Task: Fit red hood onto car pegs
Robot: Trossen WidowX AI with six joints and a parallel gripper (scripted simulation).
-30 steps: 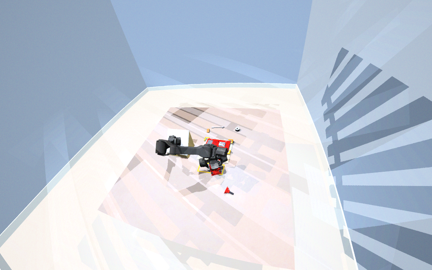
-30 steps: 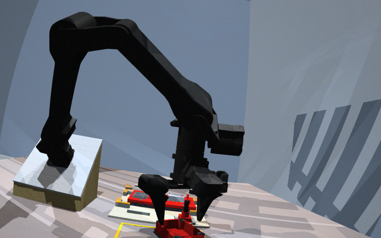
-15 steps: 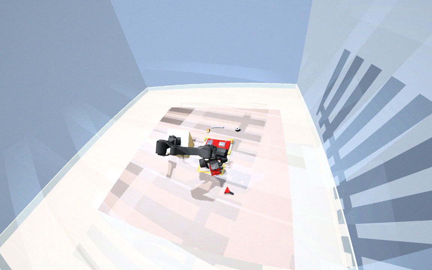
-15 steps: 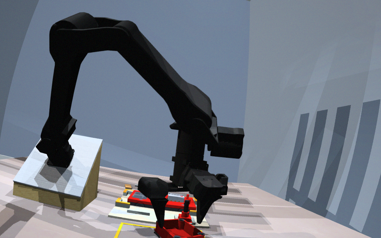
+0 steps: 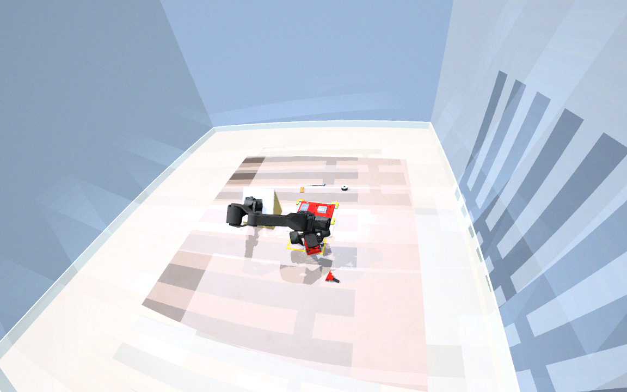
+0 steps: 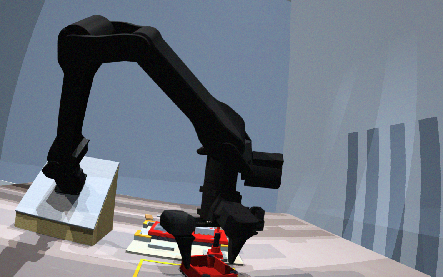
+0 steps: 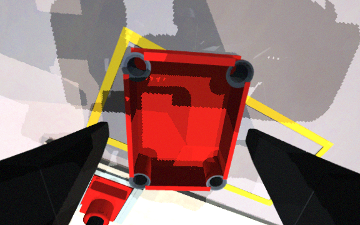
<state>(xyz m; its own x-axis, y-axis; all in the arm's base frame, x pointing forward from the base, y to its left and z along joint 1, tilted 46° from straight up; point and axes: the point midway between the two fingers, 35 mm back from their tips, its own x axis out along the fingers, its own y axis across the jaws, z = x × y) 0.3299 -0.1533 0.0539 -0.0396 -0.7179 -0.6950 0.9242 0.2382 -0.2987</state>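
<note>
Now: the red hood 10 mm below my gripper tip. The rest, counted from my gripper tip: grey engine block 10 mm ahead, 220 mm to the left; then red cone-shaped part 110 mm ahead, 160 mm to the right, 10 mm below; then white jig 30 mm behind, 190 mm to the left, 10 mm below.
</note>
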